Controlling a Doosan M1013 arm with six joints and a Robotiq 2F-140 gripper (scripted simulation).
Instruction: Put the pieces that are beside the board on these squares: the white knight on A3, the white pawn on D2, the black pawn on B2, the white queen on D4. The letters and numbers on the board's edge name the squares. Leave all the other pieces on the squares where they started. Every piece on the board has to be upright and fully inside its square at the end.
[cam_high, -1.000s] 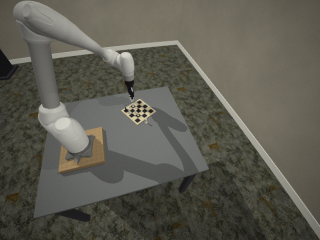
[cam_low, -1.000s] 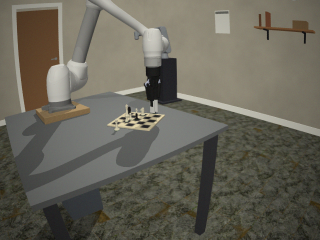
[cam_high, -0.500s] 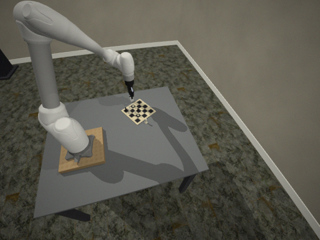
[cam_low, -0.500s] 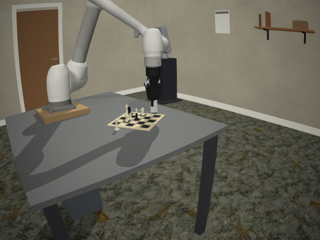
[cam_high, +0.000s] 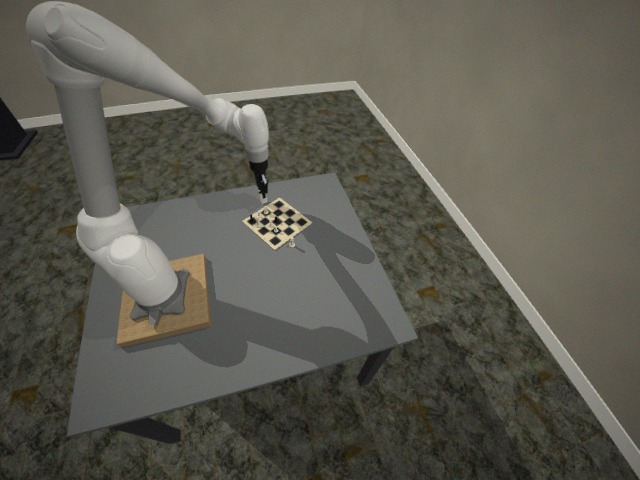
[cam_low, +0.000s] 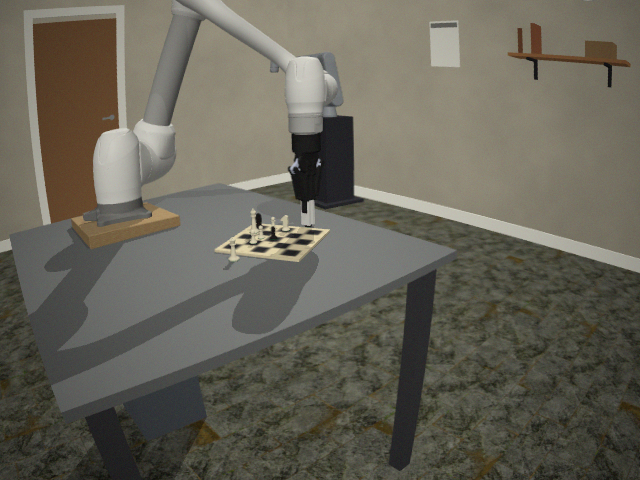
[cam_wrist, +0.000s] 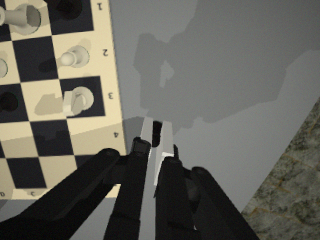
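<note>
Right now the white chess piece is 3 cm behind my hand and 15 cm to the right of it. Round my hand: chessboard (5 cm ahead, 13 cm to the right, 4 cm below).
</note>
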